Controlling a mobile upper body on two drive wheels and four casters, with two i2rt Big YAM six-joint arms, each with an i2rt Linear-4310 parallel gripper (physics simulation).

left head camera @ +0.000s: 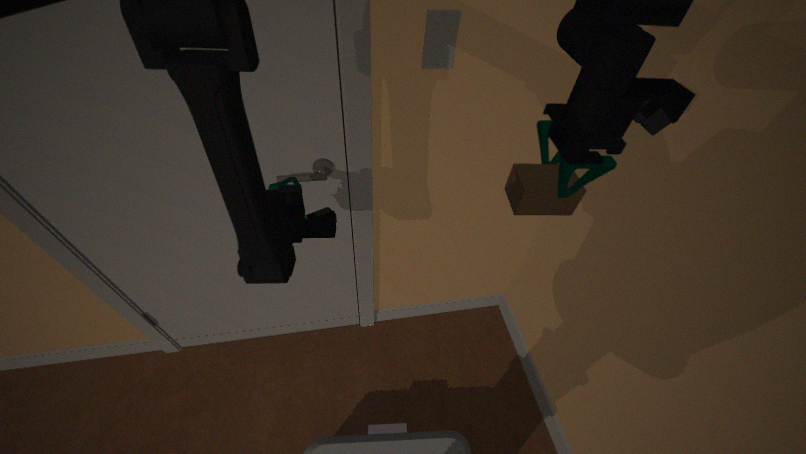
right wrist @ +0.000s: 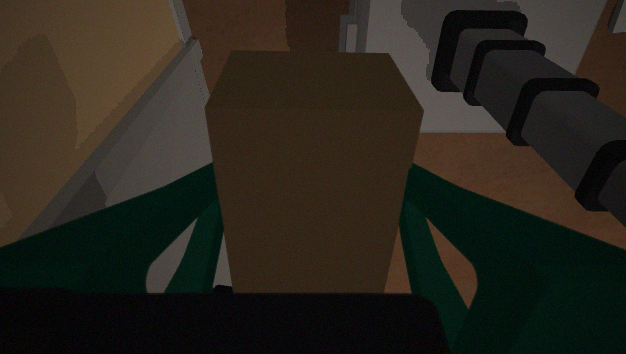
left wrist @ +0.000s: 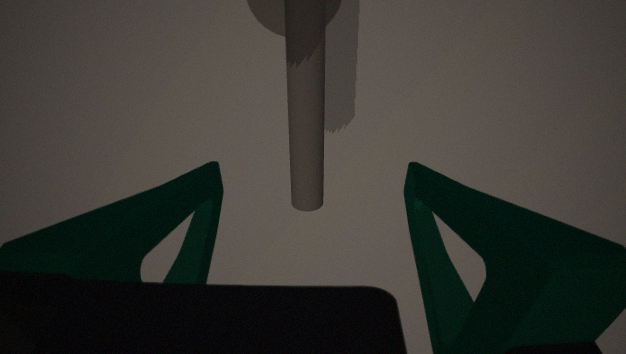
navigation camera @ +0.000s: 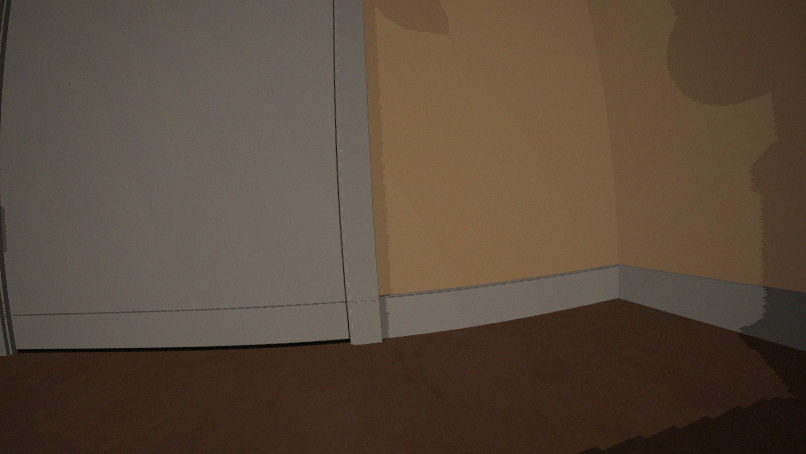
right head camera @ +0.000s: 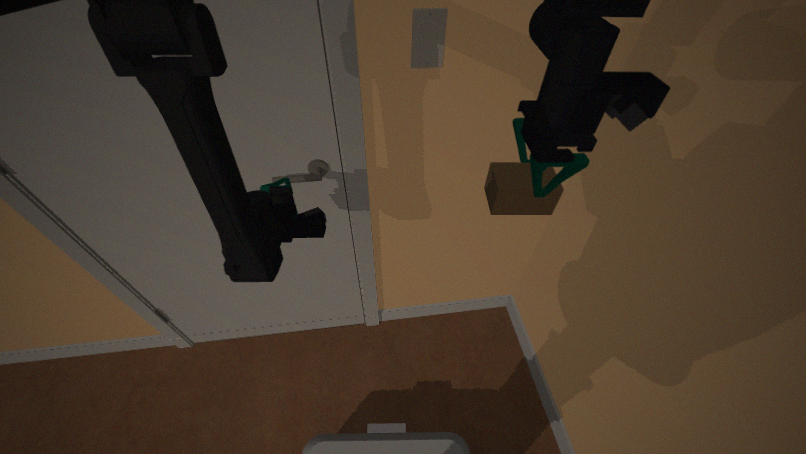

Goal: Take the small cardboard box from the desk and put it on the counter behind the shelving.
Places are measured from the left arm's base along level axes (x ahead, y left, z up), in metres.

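Pixels of known places: left gripper, fingertip midpoint: (left head camera: 295, 190) (left wrist: 313, 176) (right head camera: 289, 191); right gripper, fingertip midpoint: (left head camera: 554, 183) (right wrist: 311, 175) (right head camera: 532, 182).
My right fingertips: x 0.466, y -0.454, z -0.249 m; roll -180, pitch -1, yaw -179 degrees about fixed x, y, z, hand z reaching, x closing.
Note:
For each thing: its top centre in the pictures, then the offset to it from my right fingertips. "spot": a spot on its surface instead. Level surfaces: height alone.
- small cardboard box at its top centre: (right wrist: 310, 230) (right head camera: 525, 175) (left head camera: 549, 176) 0.000 m ahead, 0.013 m left, 0.013 m up
- door handle at a spot on its surface: (left wrist: 306, 125) spot: 0.281 m ahead, 0.456 m left, 0.236 m down
- brown floor at its surface level: 1.161 m down
The small cardboard box (left head camera: 534, 197) (right head camera: 510, 194) (right wrist: 315, 235) is held off the floor in my right gripper (left head camera: 555, 180) (right head camera: 529, 180) (right wrist: 311, 175). Its green fingers press on two opposite sides of the box, and the gripper is shut on it. My left gripper (left head camera: 284, 183) (right head camera: 276, 184) (left wrist: 313, 176) is open, its fingers apart and facing a white door. In the left wrist view a door handle (left wrist: 306, 125) shows between the two fingertips; whether it lies beyond them is hard to tell. The desk, the counter and the shelving do not show in the current views.
The white door (left head camera: 186, 225) (right head camera: 186, 225) (navigation camera: 169, 169) stands in front at the left of the picture. A tan wall (left head camera: 428, 253) (navigation camera: 490, 169) adjoins it and meets another wall (navigation camera: 693, 197) in a corner. White baseboard (navigation camera: 496, 310) edges the brown floor (left head camera: 253, 383) (navigation camera: 451, 389).

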